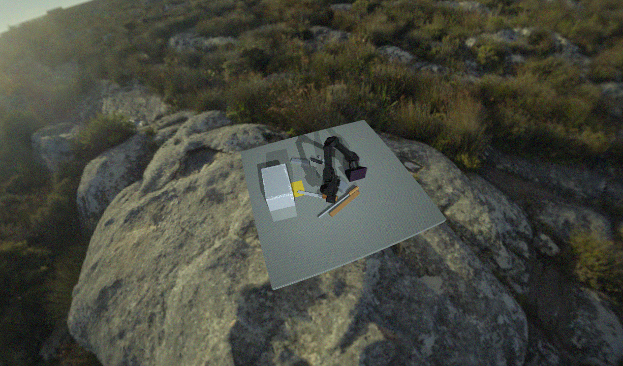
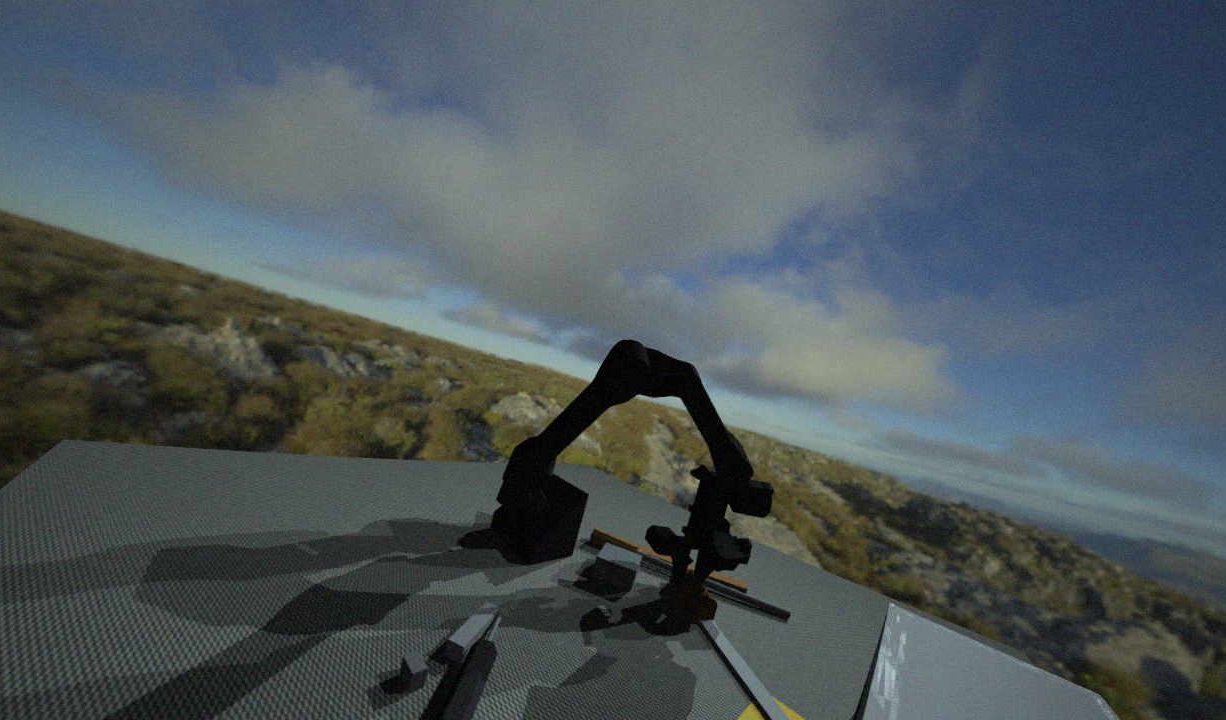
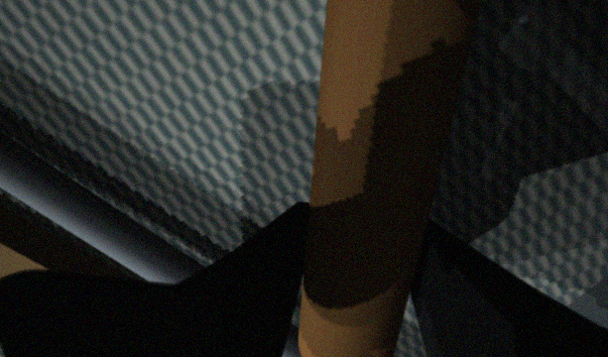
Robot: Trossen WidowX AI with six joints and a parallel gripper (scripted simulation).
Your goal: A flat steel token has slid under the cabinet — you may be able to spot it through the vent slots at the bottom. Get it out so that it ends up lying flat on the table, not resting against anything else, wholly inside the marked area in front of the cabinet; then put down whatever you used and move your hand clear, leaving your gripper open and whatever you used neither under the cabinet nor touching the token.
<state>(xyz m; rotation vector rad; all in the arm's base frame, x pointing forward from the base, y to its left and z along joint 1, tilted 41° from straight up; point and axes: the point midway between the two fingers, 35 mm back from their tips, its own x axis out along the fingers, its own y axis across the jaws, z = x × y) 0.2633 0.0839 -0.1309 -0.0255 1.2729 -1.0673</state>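
Now: gripper tip 60 mm past the wooden stick and 80 mm to the right of it. Also, from my gripper tip: grey bar: 110 mm behind, 360 mm to the right; then grey block: 110 mm behind, 60 mm to the right, 10 mm above; then small grey cube: 90 mm behind, 440 mm to the right.
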